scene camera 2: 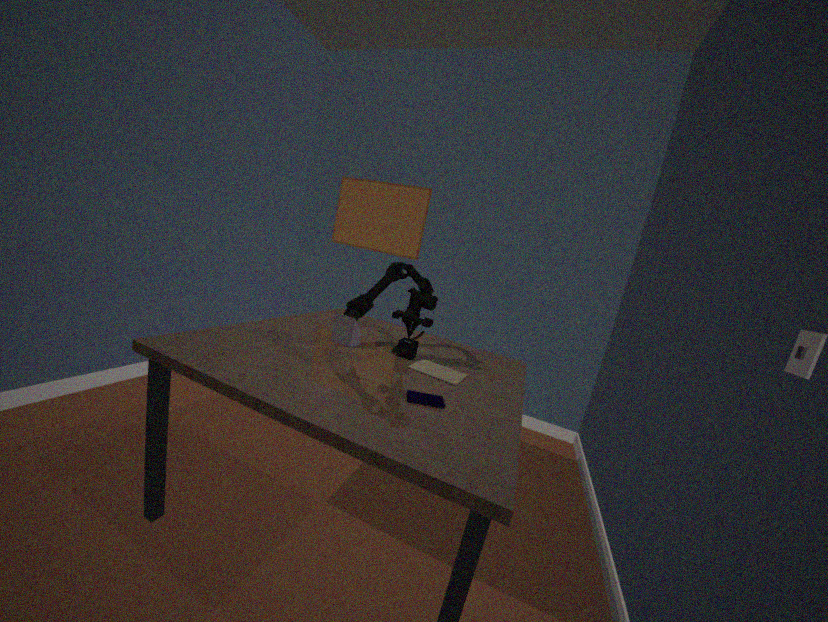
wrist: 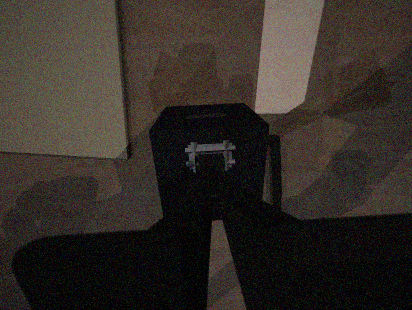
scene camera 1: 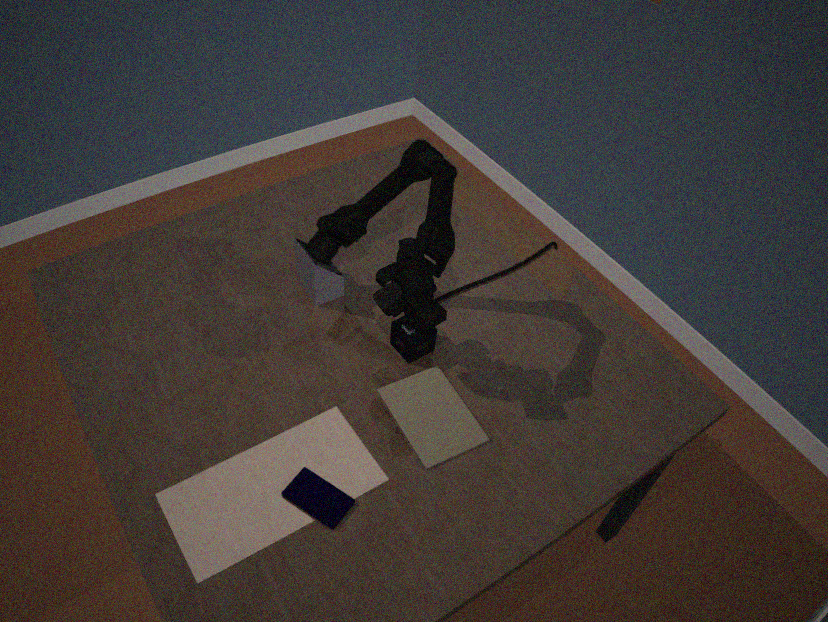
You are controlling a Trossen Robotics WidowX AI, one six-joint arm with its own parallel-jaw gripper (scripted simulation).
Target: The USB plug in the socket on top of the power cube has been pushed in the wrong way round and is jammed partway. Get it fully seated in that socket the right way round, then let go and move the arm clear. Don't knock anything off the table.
Observation:
I see my gripper [scene camera 1: 410, 319], a dark blue card [scene camera 1: 327, 504], a beige pad [scene camera 1: 436, 422] and a black power cube [scene camera 1: 411, 347].
The beige pad shows as well in scene camera 2 [scene camera 2: 453, 377] and in the wrist view [wrist: 70, 91]. My gripper shows as well in the wrist view [wrist: 213, 185]. The black power cube is seen too in the wrist view [wrist: 177, 126]. The wrist view does not show the dark blue card: it is out of frame.

